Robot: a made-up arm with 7 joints. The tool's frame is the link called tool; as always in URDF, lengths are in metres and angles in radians. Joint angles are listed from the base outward. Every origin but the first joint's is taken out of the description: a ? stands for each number. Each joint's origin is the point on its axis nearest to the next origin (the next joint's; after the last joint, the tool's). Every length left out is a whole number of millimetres.
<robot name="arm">
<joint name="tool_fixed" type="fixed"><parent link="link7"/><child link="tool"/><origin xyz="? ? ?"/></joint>
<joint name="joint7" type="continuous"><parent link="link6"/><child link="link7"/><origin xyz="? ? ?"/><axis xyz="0 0 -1"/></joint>
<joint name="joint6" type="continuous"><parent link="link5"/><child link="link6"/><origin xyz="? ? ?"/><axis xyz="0 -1 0"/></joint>
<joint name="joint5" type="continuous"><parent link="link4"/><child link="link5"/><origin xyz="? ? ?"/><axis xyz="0 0 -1"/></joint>
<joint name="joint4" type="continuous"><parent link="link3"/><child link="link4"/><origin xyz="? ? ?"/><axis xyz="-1 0 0"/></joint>
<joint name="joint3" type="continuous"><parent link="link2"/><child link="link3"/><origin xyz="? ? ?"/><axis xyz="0 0 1"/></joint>
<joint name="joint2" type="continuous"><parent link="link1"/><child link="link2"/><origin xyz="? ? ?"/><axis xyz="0 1 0"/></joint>
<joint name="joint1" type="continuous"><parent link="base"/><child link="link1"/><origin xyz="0.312 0 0.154"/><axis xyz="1 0 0"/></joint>
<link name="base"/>
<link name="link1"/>
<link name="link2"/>
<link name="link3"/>
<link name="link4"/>
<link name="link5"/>
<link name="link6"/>
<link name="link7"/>
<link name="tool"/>
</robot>
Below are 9 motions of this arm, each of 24 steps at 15 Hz.
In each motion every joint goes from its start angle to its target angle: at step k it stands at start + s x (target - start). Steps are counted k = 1, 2, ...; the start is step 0. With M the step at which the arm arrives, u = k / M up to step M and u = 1 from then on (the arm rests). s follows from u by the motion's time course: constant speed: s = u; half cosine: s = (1 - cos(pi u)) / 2; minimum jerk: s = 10 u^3 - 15 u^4 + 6 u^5.
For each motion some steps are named. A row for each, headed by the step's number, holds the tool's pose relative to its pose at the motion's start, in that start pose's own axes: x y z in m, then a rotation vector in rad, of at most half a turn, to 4 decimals.
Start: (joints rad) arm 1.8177 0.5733 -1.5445 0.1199 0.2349 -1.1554 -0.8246
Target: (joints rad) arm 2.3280 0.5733 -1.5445 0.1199 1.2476 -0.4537 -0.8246
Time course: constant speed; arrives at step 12
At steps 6, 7, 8, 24:
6: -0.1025 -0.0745 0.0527 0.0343 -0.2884 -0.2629
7: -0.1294 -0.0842 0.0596 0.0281 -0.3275 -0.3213
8: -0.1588 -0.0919 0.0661 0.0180 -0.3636 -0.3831
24: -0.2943 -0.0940 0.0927 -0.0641 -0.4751 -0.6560

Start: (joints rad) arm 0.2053 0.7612 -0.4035 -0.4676 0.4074 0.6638 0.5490
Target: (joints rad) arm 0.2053 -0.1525 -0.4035 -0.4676 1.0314 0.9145 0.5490
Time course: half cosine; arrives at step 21
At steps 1, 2, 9, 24:
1: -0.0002 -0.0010 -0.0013 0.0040 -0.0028 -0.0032
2: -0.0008 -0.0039 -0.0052 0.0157 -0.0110 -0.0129
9: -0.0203 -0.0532 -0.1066 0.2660 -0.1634 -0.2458
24: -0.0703 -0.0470 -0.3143 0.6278 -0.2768 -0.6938

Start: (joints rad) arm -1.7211 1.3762 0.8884 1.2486 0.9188 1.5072 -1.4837
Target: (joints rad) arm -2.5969 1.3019 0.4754 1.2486 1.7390 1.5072 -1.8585
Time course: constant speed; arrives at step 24
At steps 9, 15, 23, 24:
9: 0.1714 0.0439 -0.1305 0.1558 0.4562 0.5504
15: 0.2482 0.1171 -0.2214 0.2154 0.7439 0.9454
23: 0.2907 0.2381 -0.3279 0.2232 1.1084 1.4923
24: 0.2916 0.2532 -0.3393 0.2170 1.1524 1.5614

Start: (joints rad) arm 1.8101 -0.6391 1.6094 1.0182 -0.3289 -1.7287 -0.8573
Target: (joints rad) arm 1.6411 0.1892 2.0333 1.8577 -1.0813 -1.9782 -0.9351
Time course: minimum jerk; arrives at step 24
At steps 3, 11, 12, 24:
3: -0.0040 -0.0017 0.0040 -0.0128 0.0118 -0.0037
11: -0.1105 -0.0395 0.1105 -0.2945 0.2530 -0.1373
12: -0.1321 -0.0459 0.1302 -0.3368 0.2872 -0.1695
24: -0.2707 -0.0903 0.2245 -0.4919 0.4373 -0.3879

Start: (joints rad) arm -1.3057 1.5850 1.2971 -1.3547 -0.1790 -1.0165 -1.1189
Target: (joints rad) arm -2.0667 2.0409 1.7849 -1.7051 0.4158 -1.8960 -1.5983
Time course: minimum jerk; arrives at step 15
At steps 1, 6, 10, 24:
1: 0.0011 -0.0001 -0.0007 0.0024 -0.0019 0.0019
6: 0.1765 0.0416 -0.0532 0.2669 -0.2091 0.2942
10: 0.4562 0.3190 -0.0281 0.6061 -0.3777 0.9193
24: 0.5141 0.5120 -0.0043 0.7547 -0.3697 1.2227

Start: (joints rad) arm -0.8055 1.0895 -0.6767 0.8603 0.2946 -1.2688 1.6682
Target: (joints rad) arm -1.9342 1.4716 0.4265 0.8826 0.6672 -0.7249 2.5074
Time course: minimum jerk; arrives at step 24
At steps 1, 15, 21, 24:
1: -0.0001 -0.0001 0.0000 0.0006 0.0001 -0.0010
15: -0.1282 0.0140 0.0551 0.4477 0.1225 -0.9711
21: -0.1740 0.0451 0.1139 0.5459 0.1902 -1.2360
24: -0.1768 0.0472 0.1183 0.5508 0.1956 -1.2511

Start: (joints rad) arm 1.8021 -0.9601 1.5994 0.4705 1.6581 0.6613 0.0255
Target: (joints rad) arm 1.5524 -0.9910 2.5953 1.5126 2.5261 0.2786 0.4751
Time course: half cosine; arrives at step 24
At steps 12, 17, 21, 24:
12: -0.0675 0.1226 0.0083 0.4689 -0.1186 -0.4079
17: -0.1476 0.2232 0.0118 0.8530 0.0888 -0.7156
21: -0.1952 0.2800 0.0332 1.0450 0.2959 -0.8657
24: -0.2070 0.2931 0.0413 1.0885 0.3563 -0.8996

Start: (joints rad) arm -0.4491 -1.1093 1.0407 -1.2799 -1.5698 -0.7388 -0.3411
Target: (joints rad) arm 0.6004 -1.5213 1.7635 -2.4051 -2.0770 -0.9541 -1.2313
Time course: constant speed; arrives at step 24
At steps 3, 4, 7, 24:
3: 0.0674 -0.0166 0.0479 -0.1489 -0.0382 0.1721
4: 0.0879 -0.0186 0.0638 -0.1985 -0.0450 0.2282
7: 0.1427 -0.0156 0.1096 -0.3459 -0.0488 0.3912
24: 0.2641 0.0881 0.2517 -1.0855 0.2875 1.0557

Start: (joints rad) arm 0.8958 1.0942 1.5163 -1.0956 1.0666 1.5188 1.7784
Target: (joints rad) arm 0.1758 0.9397 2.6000 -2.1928 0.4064 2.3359 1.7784
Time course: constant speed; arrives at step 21
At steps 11, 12, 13, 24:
11: -0.0979 -0.0601 0.0462 -0.1914 0.1211 -0.1472
12: -0.1066 -0.0588 0.0455 -0.2050 0.1140 -0.1764
13: -0.1151 -0.0566 0.0436 -0.2172 0.1034 -0.2077
24: -0.1706 -0.0115 -0.0204 -0.2497 -0.1152 -0.5016

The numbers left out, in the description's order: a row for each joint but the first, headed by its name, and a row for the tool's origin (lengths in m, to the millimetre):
tool: -0.055 -0.343 0
joint7: 0.285 0 -0.045
joint6: 0.076 0.121 0
joint5: 0 -0.052 -0.084
joint4: 0.007 -0.127 0
joint3: -0.278 0 0.054
joint2: 0 -0.031 -0.058

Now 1 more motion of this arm.
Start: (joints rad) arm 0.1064 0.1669 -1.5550 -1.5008 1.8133 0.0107 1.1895
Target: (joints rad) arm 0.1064 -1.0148 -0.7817 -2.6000 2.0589 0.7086 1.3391
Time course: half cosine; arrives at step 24
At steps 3, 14, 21, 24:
3: -0.0002 0.0081 -0.0091 -0.0653 -0.0277 -0.0110
14: 0.0269 0.0453 -0.1153 -1.0098 -0.6021 0.0669
21: 0.0607 0.0577 -0.1185 -1.4342 -0.9752 0.3808
24: 0.0649 0.0618 -0.1173 -1.4752 -1.0158 0.4310

